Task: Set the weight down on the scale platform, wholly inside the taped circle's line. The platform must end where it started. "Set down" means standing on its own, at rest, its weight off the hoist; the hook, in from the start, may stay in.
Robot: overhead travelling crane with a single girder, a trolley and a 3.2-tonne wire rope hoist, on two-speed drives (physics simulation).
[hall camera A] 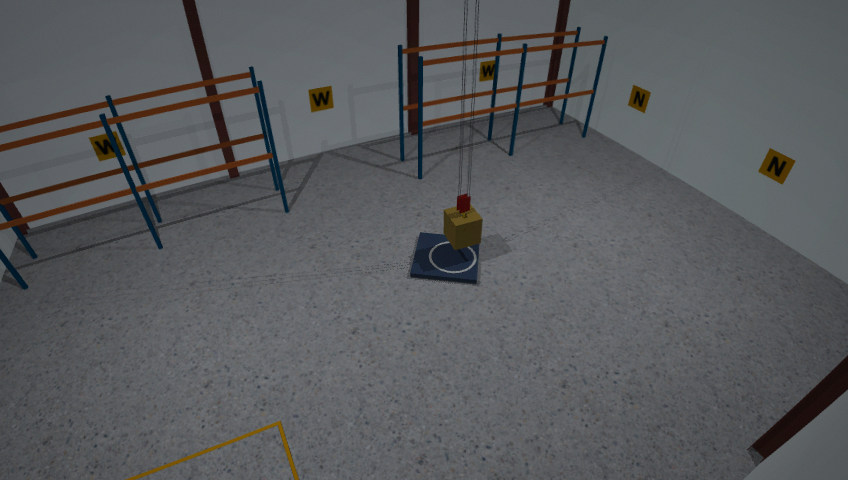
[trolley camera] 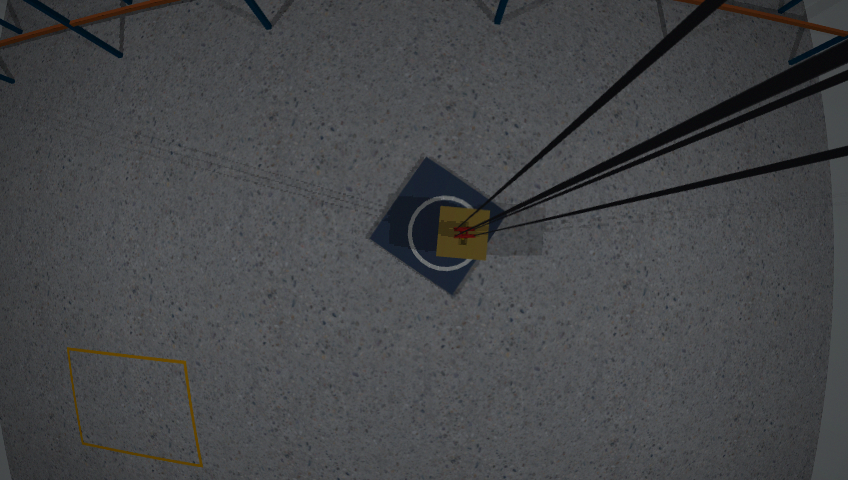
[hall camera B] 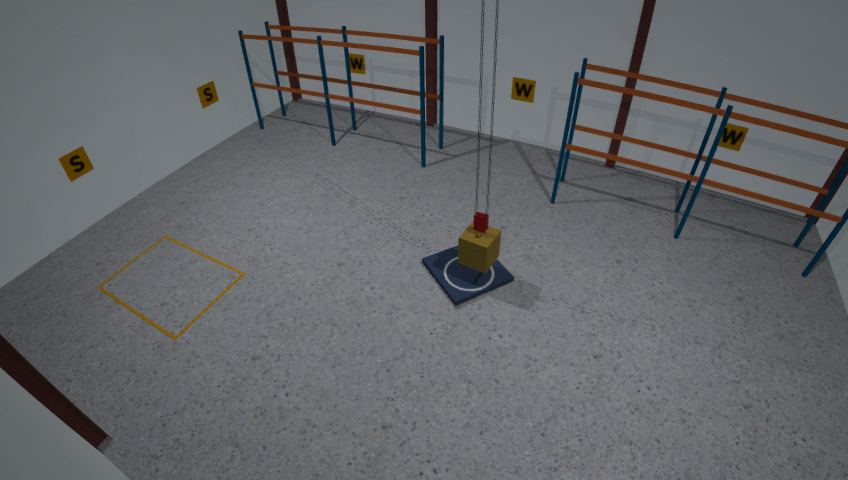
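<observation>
The weight, a yellow-brown cube (hall camera A: pixel 467 234) (hall camera B: pixel 477 252) (trolley camera: pixel 450 247), hangs upright from my hook, below its red block (hall camera A: pixel 463 204) (hall camera B: pixel 480 222) (trolley camera: pixel 464 232). The hook is shut on the weight. The dark blue scale platform (hall camera A: pixel 423 241) (hall camera B: pixel 503 277) (trolley camera: pixel 427 176) lies flat on the floor beneath. Its white taped circle (hall camera A: pixel 452 271) (hall camera B: pixel 469 289) (trolley camera: pixel 410 233) shows at the left in the trolley view. There the weight covers the circle's right part and reaches past the line. Its shadows lie apart from it, on the platform and on the floor. Its underside is hidden.
Blue and orange racks (hall camera A: pixel 420 118) (hall camera B: pixel 422 107) stand along the west wall, with a second rack (hall camera A: pixel 129 178) (hall camera B: pixel 703 172) beside a gap. A yellow rectangle (hall camera A: pixel 204 450) (hall camera B: pixel 204 255) (trolley camera: pixel 126 355) is marked on the floor. The hoist ropes run up from the block.
</observation>
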